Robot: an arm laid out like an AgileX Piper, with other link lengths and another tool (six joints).
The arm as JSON. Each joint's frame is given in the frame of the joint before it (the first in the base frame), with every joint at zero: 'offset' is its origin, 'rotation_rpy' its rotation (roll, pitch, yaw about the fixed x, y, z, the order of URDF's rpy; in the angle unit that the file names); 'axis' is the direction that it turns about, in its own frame. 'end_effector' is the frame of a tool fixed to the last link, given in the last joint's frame.
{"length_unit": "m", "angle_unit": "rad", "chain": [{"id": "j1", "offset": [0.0, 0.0, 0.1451], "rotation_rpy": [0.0, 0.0, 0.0], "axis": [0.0, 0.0, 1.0]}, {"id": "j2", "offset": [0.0, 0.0, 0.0], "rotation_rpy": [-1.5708, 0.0, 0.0], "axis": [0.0, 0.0, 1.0]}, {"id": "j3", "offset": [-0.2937, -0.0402, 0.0], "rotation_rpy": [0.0, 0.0, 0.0], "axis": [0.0, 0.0, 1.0]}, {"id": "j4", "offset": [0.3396, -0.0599, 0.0], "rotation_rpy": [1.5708, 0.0, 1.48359], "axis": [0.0, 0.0, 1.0]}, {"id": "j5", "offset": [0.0, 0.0, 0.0], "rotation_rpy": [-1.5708, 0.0, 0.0], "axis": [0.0, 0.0, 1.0]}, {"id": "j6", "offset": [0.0, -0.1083, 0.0], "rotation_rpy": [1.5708, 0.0, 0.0], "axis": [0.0, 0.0, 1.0]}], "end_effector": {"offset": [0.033, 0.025, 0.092], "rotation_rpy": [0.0, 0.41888, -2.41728]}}
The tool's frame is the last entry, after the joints.
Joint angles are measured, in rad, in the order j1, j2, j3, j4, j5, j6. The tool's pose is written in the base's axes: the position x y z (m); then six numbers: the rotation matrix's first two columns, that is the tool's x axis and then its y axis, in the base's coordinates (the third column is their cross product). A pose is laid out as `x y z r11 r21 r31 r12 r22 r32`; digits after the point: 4 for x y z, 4 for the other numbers.
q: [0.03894 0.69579 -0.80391 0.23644 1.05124 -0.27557]
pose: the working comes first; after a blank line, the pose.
Where each joint sits with the arm in this pose, in the base's axes (m; each line is computed from the numbers above, not from the rounded line before):
j1: 0.0000 0.0000 0.1451
j2: 0.0000 0.0000 0.1451
j3: -0.1995 -0.0078 0.3642
j4: 0.1314 0.0051 0.4604
j5: 0.1314 0.0051 0.4604
j6: 0.2010 0.0299 0.3812
the tool: 0.2294 0.0689 0.2926

0.2294 0.0689 0.2926 0.3987 -0.5486 0.7349 -0.2555 -0.8361 -0.4855
